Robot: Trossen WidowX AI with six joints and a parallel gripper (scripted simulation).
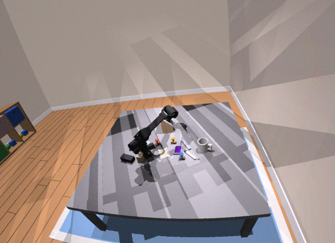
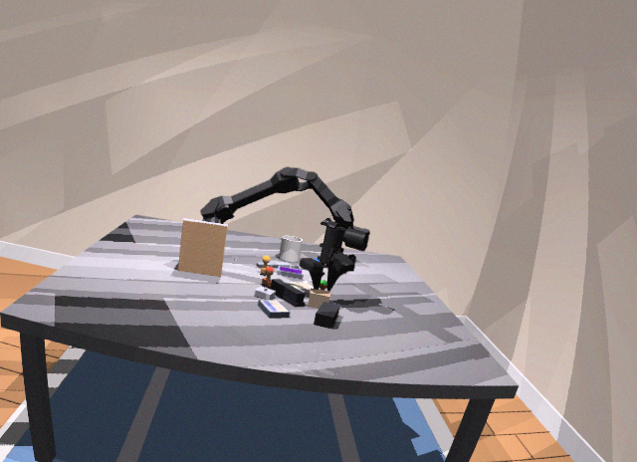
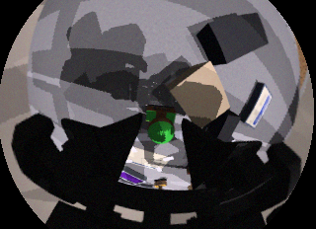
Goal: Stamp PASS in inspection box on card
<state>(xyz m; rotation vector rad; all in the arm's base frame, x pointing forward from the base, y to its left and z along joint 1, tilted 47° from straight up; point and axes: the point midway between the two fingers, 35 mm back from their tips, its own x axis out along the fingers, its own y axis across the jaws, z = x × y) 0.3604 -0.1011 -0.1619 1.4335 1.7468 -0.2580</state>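
My gripper tip is 1 cm above the green-knobbed stamp. The rest, counted from my gripper tip: tan block 5 cm to the right, 2 cm behind, 1 cm below; long black block 11 cm behind, 2 cm below, 1 cm to the right; cream card 13 cm to the left, 5 cm behind, 3 cm below.
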